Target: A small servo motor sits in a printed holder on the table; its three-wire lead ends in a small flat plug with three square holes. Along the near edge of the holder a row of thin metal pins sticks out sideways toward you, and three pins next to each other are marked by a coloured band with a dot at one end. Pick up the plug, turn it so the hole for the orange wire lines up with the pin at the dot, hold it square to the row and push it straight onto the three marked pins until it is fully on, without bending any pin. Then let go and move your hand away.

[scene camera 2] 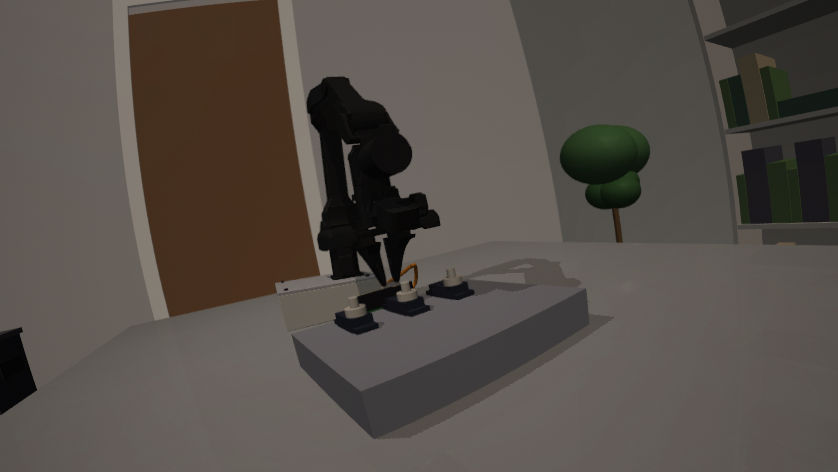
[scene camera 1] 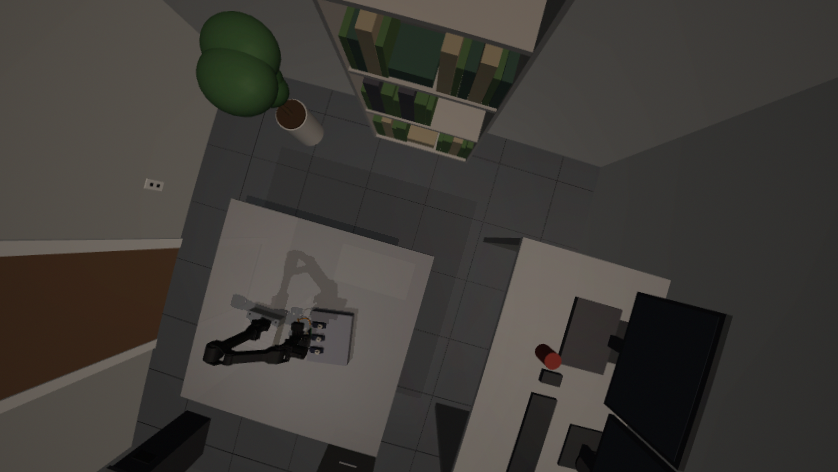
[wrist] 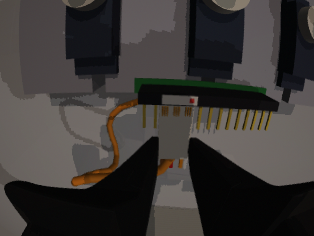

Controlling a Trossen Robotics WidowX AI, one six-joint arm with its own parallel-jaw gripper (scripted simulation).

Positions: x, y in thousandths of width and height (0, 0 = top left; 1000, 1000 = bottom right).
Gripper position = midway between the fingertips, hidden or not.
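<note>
My gripper (scene camera 2: 466, 603) is visible, and the wrist view also shows the gripper (wrist: 553, 608).
</note>
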